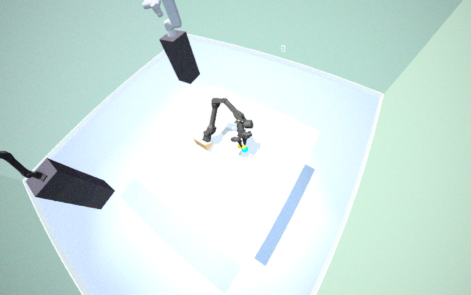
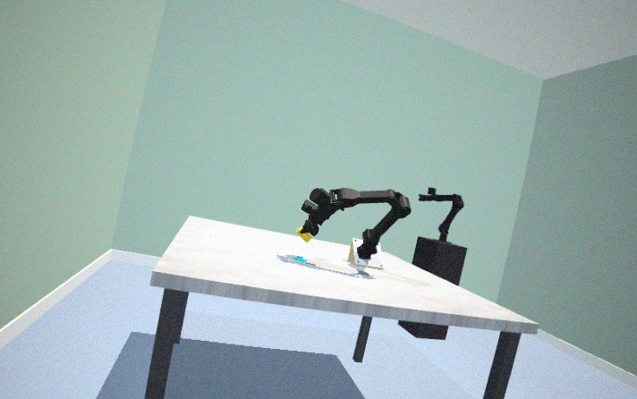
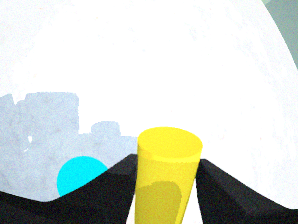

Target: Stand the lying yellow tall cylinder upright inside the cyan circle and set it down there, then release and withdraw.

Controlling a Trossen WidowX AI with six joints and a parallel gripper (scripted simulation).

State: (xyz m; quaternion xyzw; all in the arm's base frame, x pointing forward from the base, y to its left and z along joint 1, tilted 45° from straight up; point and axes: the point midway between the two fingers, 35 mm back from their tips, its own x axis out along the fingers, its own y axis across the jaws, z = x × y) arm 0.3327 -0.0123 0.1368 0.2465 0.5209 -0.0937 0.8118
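Now: gripper tip 12 cm above the cyan circle, 3 cm to the right of it and 1 cm past it. Also, from my gripper tip: yellow cylinder: 2 cm behind, 1 cm below.
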